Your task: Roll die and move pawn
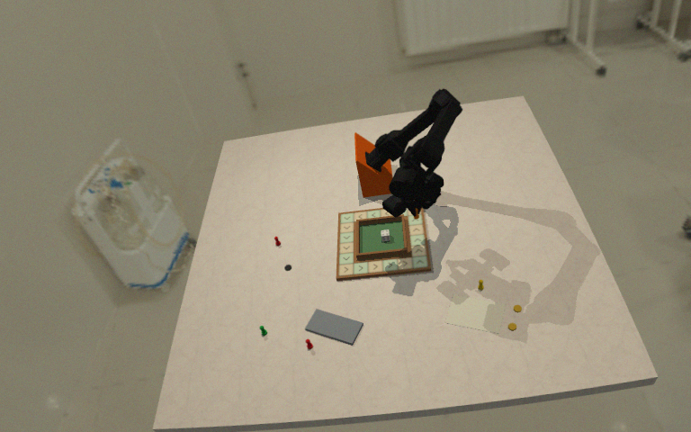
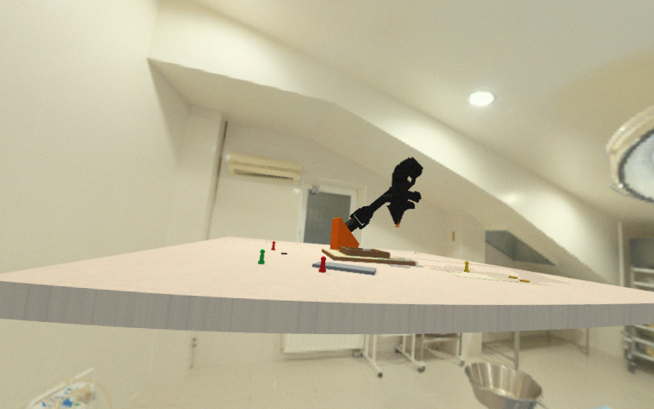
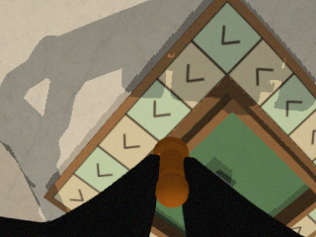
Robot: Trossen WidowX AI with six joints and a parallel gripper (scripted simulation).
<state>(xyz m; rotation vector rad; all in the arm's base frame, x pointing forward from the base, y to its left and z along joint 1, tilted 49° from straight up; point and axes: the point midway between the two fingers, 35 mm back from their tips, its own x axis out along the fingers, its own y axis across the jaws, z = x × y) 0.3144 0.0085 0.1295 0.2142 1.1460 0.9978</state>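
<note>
Right now the white die is 50 mm behind my gripper tip, 100 mm to the right of it and 110 mm below it. Round my gripper tip: green dice tray (50 mm behind, 110 mm to the right, 130 mm below); yellow pawn (190 mm ahead, 150 mm to the left, 130 mm below); orange pawn (10 mm above).
</note>
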